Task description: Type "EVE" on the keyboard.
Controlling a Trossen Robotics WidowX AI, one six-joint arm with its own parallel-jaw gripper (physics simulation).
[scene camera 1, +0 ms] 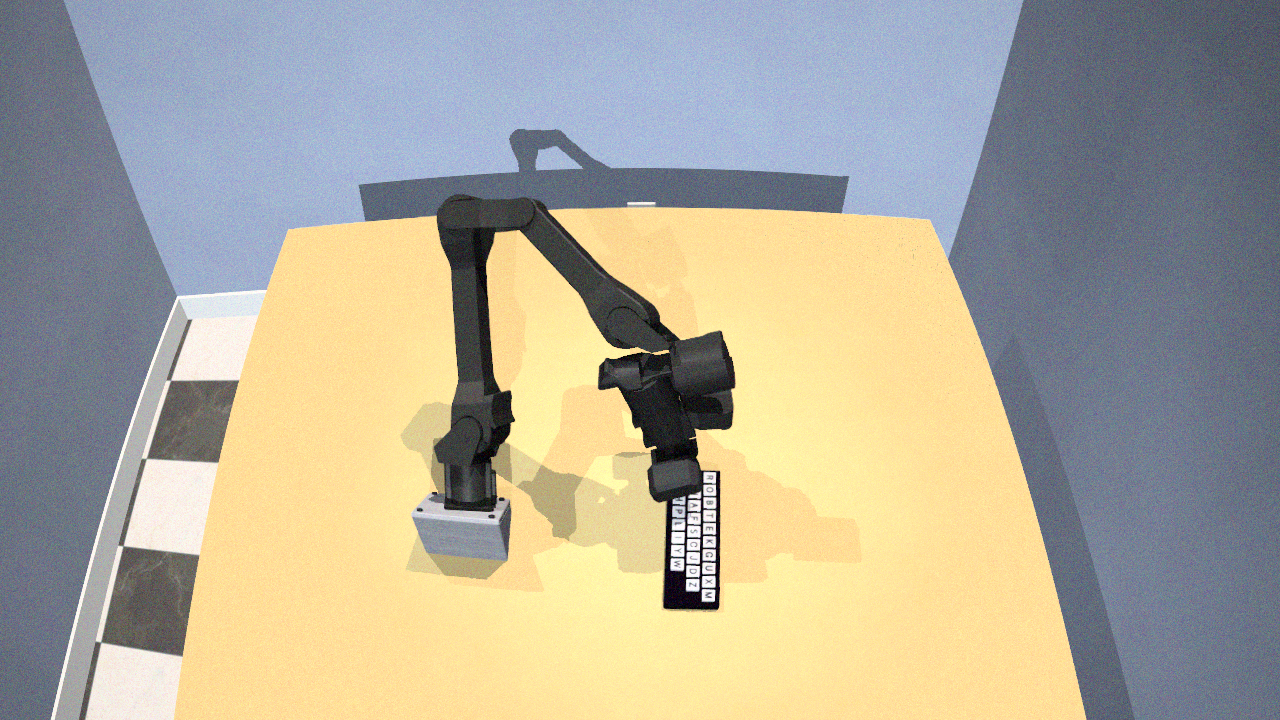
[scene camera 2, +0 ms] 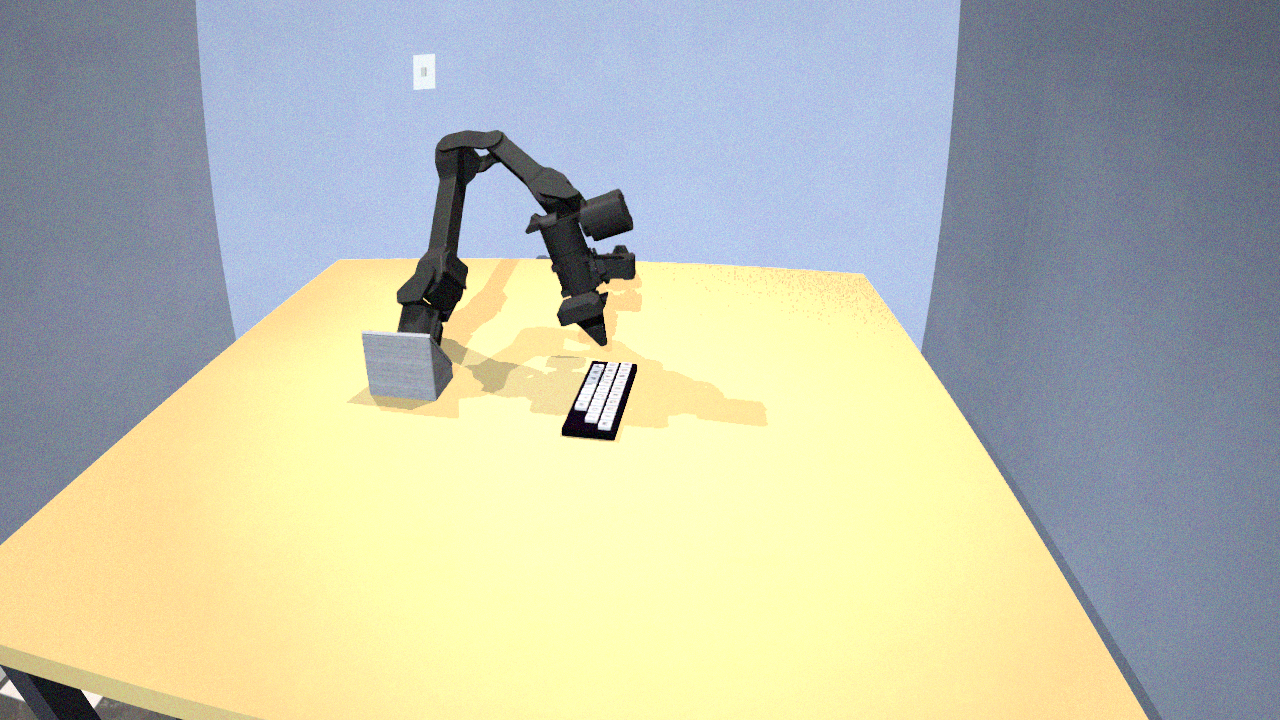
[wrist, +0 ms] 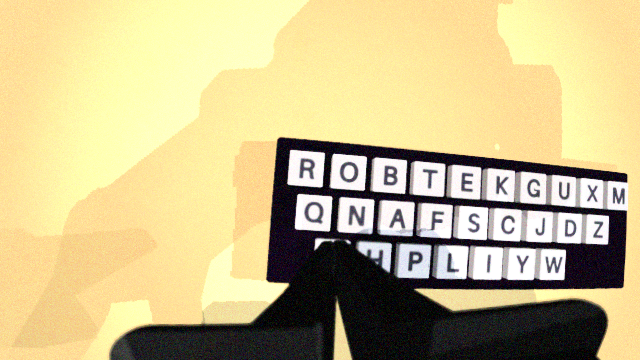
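Where they show: gripper, fingertip midpoint: (scene camera 2: 604, 345) (wrist: 332, 251); arm's base at its link origin: (scene camera 1: 468, 504) (scene camera 2: 414, 348).
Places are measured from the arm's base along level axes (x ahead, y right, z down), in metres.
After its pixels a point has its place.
The black keyboard (scene camera 1: 677, 598) @(x 0.257, y 0.133, z 0.049 m) (scene camera 2: 577, 426) @(x 0.260, y 0.135, z 0.049 m) (wrist: 595, 274) @(x 0.251, y 0.118, z 0.049 m) with white letter keys lies flat on the table. Its E key (scene camera 1: 709, 529) @(x 0.311, y 0.034, z 0.044 m) (wrist: 466, 181) @(x 0.312, y 0.033, z 0.043 m) is uncovered in the top row of the wrist view, between T and K. My gripper (scene camera 2: 603, 342) @(x 0.290, y -0.043, z 0.010 m) (wrist: 332, 251) @(x 0.290, y -0.043, z 0.010 m) is shut and empty, pointing down above the keyboard's far end. In the wrist view its tips overlap the leftmost key (wrist: 319, 245) of the bottom row, left of H. That key's letter is hidden, and no V shows on the visible keys. In scene camera 1 the fingertips are hidden behind the gripper body.
The arm's grey base block (scene camera 1: 463, 534) @(x -0.008, y 0.049, z -0.008 m) (scene camera 2: 400, 367) @(x -0.010, y 0.050, z 0.008 m) stands on the table (scene camera 1: 850, 626) @(x 0.484, y 0.210, z 0.060 m) (scene camera 2: 760, 555) @(x 0.468, y 0.389, z 0.060 m), left of the keyboard in both scene views. Walls rise beyond the table's back and side edges. The arm's shadows fall across the tabletop and parts of the keyboard.
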